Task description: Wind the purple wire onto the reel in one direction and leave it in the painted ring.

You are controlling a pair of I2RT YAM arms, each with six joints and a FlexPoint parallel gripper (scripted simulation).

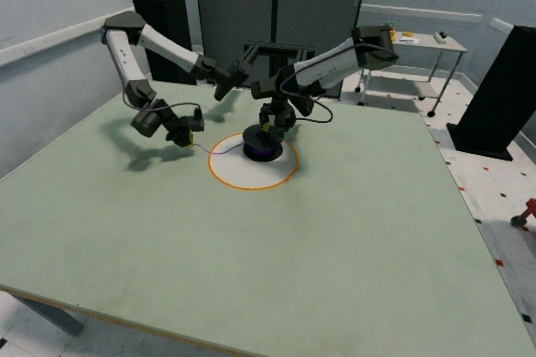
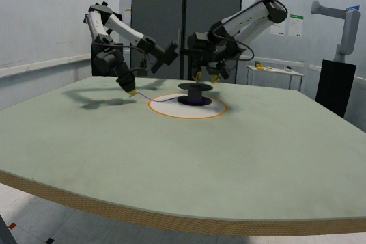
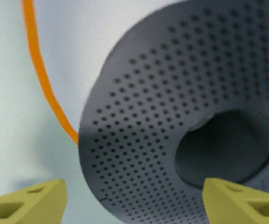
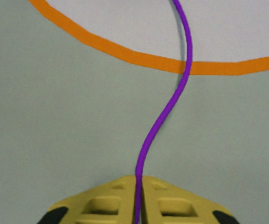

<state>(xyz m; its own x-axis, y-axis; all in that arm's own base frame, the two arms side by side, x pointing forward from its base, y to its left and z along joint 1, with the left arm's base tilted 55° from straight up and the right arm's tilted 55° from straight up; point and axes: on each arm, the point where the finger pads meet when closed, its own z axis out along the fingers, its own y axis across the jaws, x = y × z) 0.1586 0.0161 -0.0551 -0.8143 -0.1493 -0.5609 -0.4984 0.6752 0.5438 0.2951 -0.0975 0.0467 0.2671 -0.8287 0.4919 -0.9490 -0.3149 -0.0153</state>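
The black reel lies 50 mm below my left hand, 40 mm to the right of it and 30 mm ahead of it. The rest, counted from my left hand: orange ring: 90 mm ahead, 80 mm below, 60 mm to the right.
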